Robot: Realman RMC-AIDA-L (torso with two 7-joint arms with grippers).
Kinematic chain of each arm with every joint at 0, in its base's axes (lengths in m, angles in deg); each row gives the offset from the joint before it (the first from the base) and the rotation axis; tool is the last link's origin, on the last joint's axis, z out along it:
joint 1: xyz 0 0 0.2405 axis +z
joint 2: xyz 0 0 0 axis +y
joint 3: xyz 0 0 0.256 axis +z
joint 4: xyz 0 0 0 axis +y
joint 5: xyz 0 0 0.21 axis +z
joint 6: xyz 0 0 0 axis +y
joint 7: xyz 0 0 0.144 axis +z
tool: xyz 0 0 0
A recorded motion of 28 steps. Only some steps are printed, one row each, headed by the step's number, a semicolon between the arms.
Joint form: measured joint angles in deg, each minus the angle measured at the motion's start. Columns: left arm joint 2, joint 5, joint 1, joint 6, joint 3, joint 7, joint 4; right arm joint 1, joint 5, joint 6, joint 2, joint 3, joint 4, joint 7.
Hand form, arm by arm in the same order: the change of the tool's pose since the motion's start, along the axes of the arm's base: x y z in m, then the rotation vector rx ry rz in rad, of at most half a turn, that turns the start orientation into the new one. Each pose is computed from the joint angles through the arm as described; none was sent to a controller.
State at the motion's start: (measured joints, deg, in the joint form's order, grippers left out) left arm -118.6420 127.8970 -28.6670 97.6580 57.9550 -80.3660 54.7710; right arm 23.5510 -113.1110 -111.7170 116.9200 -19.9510 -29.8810 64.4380
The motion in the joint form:
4: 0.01 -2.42 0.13 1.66 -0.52 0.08 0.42; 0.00 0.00 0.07 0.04 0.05 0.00 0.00
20: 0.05 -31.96 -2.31 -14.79 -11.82 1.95 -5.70; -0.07 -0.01 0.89 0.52 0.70 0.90 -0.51
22: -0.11 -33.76 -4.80 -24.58 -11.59 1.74 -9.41; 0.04 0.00 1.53 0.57 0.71 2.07 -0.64
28: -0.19 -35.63 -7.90 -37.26 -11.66 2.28 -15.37; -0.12 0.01 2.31 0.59 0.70 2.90 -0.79
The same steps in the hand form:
4: 0.0066 -0.0014 0.0029 -0.0035 -0.0500 -0.0074; 0.0000 0.0001 -0.0002 0.0009 0.0003 -0.0013
20: 0.0422 0.0697 0.0541 0.5346 -0.5525 0.1259; 0.0004 -0.0001 -0.0049 0.0098 0.0132 -0.0179
22: 0.0403 0.0951 0.0499 0.6430 -0.5458 0.2188; 0.0003 0.0002 -0.0086 0.0046 0.0235 -0.0293
28: 0.0287 0.1222 0.0413 0.7730 -0.5084 0.3559; 0.0019 -0.0002 -0.0114 0.0033 0.0268 -0.0451

